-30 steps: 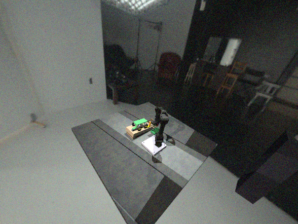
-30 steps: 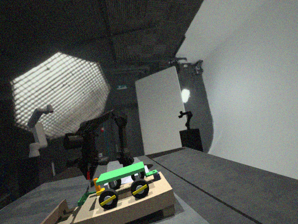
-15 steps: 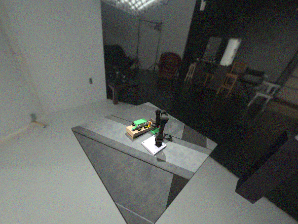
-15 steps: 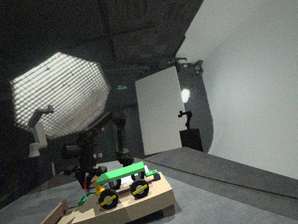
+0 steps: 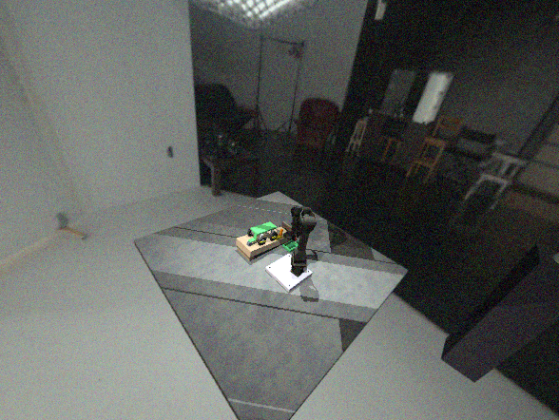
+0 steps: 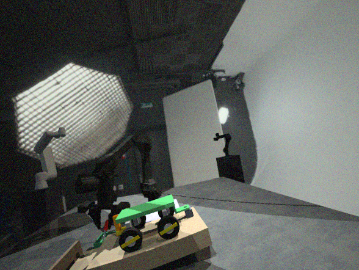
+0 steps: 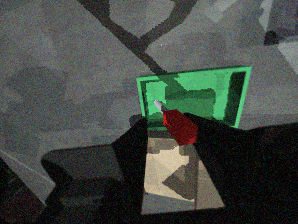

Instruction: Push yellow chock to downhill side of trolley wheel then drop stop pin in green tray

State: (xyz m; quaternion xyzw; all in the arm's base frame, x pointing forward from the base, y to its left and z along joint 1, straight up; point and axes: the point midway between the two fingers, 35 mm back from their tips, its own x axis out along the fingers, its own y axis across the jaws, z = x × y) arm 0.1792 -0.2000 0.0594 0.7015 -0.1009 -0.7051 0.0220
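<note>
My gripper tip is now 6 cm above the green tray and 3 cm to the right of it. The rest, counted from my gripper tip: red-headed stop pin: 1 cm below; then yellow chock: 10 cm to the left, 8 cm ahead, 3 cm above; then tan ramp: 18 cm to the left, 14 cm ahead.
</note>
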